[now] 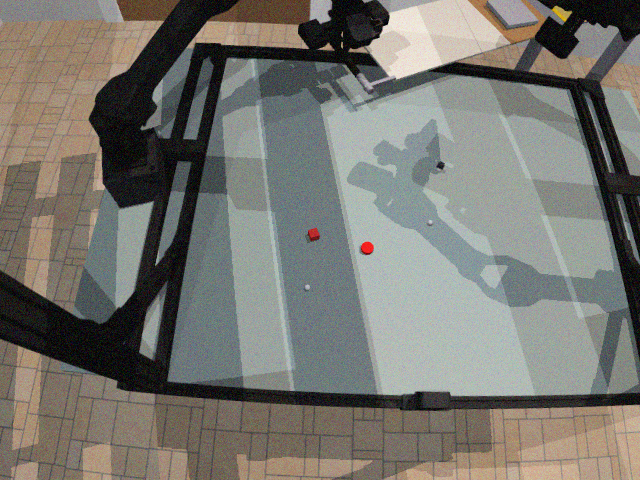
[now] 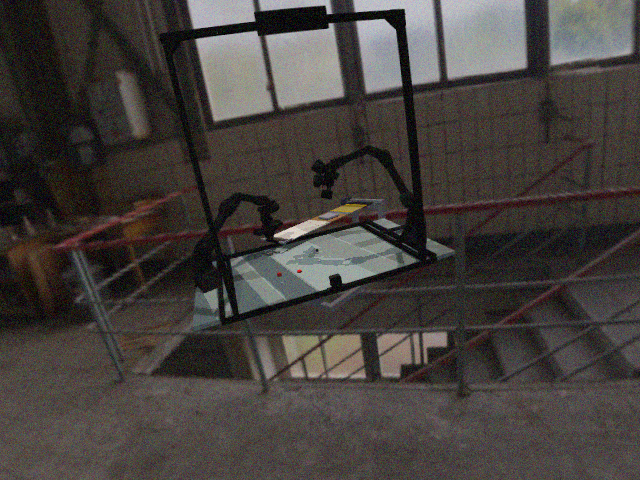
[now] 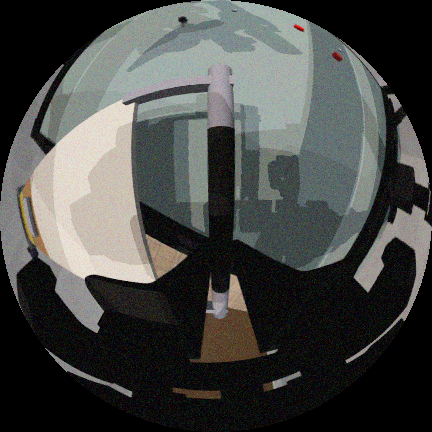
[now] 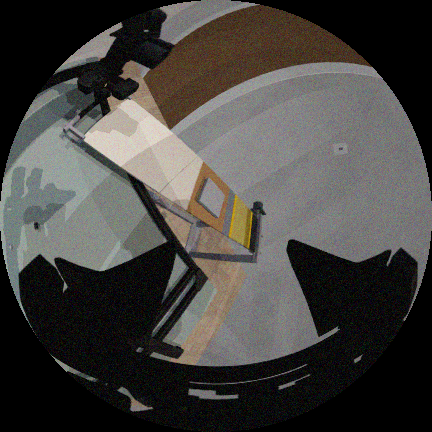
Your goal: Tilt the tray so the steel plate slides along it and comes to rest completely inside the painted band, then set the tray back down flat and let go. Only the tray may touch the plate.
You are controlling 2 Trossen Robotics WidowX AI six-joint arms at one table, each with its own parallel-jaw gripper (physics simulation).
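Note:
The tray (image 1: 434, 31) (image 2: 305, 228) (image 3: 75, 200) (image 4: 145, 150) is a long cream board with an orange-brown section, a grey strip and a yellow band (image 1: 561, 12) (image 2: 351, 208) (image 4: 241, 221) toward its far end. The grey steel plate (image 1: 511, 12) (image 2: 328, 215) (image 4: 212, 196) lies on the orange-brown section, apart from the yellow band. My left gripper (image 1: 342, 47) (image 2: 269, 233) (image 3: 220, 245) is shut on the black bar of the tray handle (image 3: 221, 185). My right gripper (image 2: 326, 194) (image 4: 233, 246) is open and empty, above the tray's far part. I cannot tell the tray's exact tilt.
A red cube (image 1: 313, 234) (image 2: 279, 274), a red disc (image 1: 367, 248) (image 2: 299, 271), a small black cube (image 1: 440, 165) and white dots show on the glass table. A grey support frame (image 4: 225, 257) stands at the tray's far end. A black rail (image 1: 289, 396) borders the table.

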